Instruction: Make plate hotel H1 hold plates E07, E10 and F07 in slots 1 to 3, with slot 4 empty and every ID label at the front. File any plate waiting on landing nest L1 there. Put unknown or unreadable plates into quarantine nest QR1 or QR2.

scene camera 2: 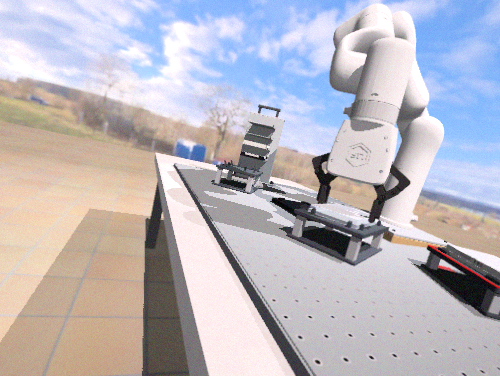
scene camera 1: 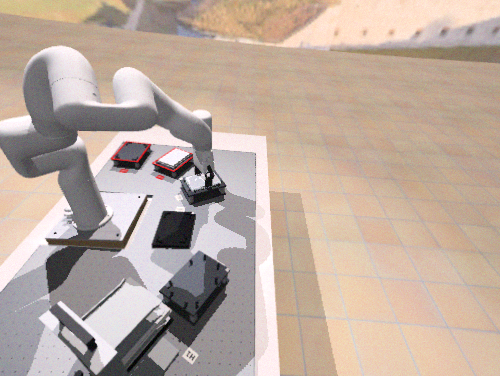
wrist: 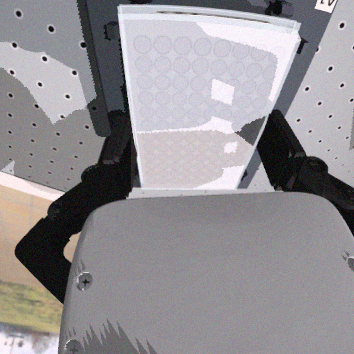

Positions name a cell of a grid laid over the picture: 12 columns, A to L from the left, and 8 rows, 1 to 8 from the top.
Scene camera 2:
my gripper: I5
clear well plate: I5, gripped by my gripper
